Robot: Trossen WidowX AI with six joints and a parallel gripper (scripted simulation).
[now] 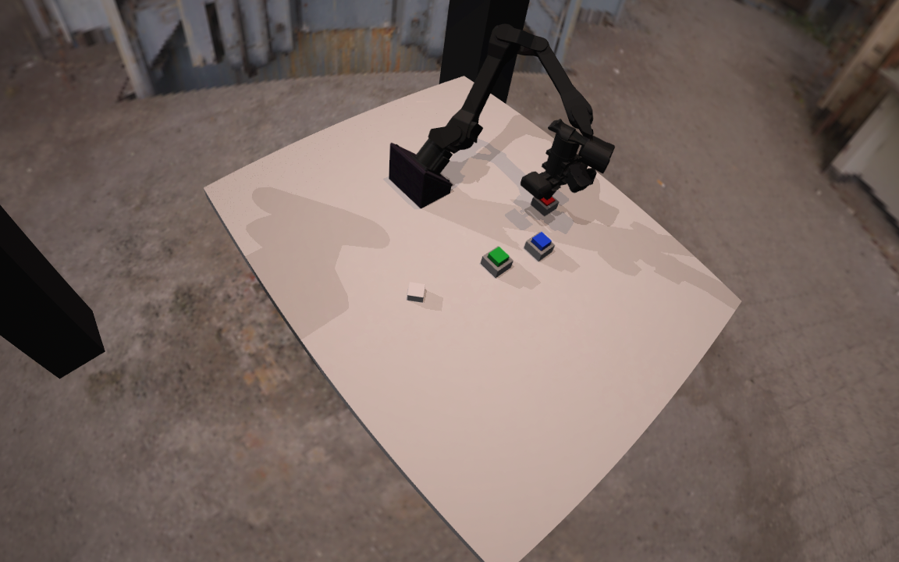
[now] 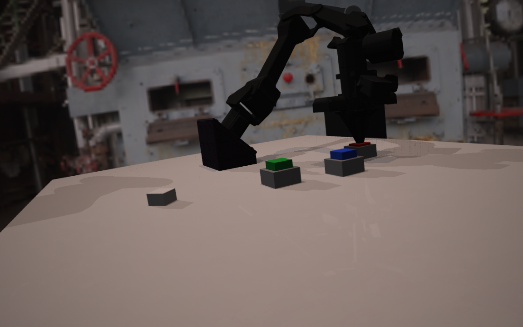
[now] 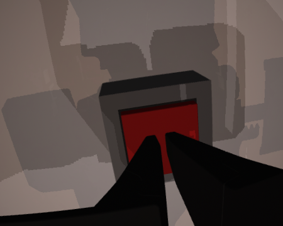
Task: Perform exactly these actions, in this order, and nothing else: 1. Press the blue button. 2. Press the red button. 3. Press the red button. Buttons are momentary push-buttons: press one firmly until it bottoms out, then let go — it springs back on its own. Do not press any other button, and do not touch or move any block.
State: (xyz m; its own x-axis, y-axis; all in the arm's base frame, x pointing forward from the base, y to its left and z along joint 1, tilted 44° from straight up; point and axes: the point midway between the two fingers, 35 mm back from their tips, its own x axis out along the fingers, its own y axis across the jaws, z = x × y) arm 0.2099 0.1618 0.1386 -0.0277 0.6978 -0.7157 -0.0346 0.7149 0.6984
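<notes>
Now: the red button 1 cm below my gripper tip. From my gripper tip the other things lie so: blue button: 9 cm ahead, 11 cm to the right; green button: 6 cm ahead, 23 cm to the right; white-topped block: 3 cm ahead, 41 cm to the right, 2 cm below.
</notes>
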